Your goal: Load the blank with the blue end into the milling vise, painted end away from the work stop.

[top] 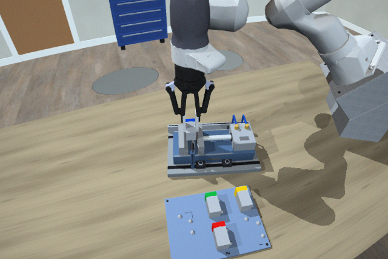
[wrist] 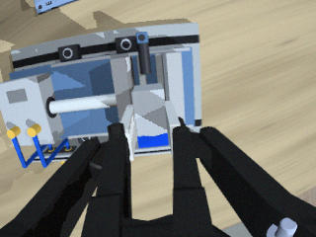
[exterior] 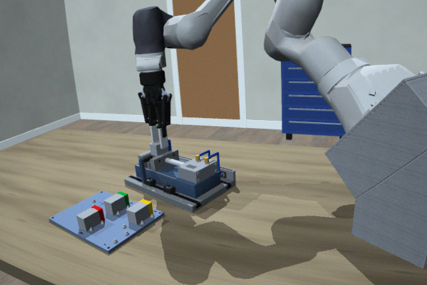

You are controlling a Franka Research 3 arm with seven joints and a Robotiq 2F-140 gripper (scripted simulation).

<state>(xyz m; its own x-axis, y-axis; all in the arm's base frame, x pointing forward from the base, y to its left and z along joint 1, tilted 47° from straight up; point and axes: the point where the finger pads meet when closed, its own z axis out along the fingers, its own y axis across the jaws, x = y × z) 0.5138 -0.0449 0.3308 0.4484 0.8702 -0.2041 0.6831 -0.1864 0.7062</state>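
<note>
My gripper is now 4 cm above the blue-ended blank. From my hand the other things lie so: hosed jaw block: 13 cm behind, 10 cm to the left, 7 cm below; then fixed jaw: 3 cm ahead, 1 cm to the right, 7 cm below; then work stop rod: 3 cm ahead, 5 cm to the left, 6 cm below.
</note>
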